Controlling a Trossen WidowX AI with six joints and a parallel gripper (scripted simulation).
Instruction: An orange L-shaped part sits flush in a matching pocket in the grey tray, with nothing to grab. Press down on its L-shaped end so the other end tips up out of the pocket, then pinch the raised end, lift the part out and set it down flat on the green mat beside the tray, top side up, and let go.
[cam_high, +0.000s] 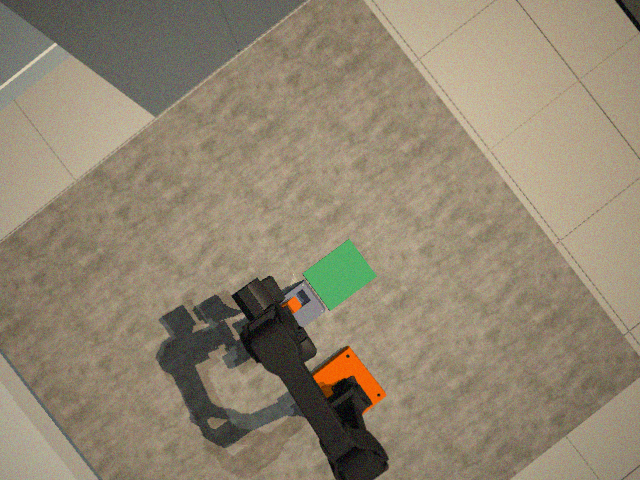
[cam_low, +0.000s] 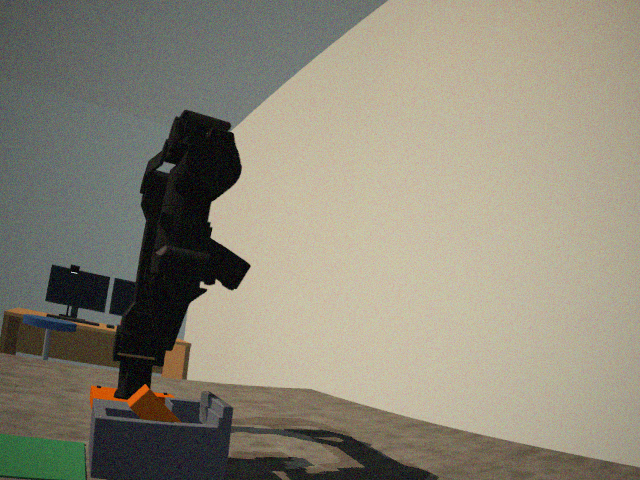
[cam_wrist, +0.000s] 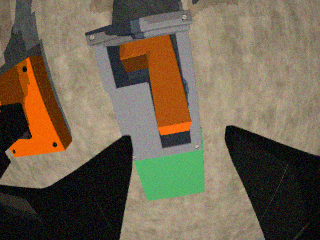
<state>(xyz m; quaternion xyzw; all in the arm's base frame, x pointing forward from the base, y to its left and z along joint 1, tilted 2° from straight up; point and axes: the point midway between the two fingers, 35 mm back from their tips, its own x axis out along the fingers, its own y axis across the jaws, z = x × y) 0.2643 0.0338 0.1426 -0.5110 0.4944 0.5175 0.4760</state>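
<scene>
Now: the orange L-shaped part 2 cm behind my gripper tip, 3 cm to the left of it and 10 cm below it. Also, from my gripper tip: green mat (1 cm ahead, 15 cm to the right, 16 cm below).
</scene>
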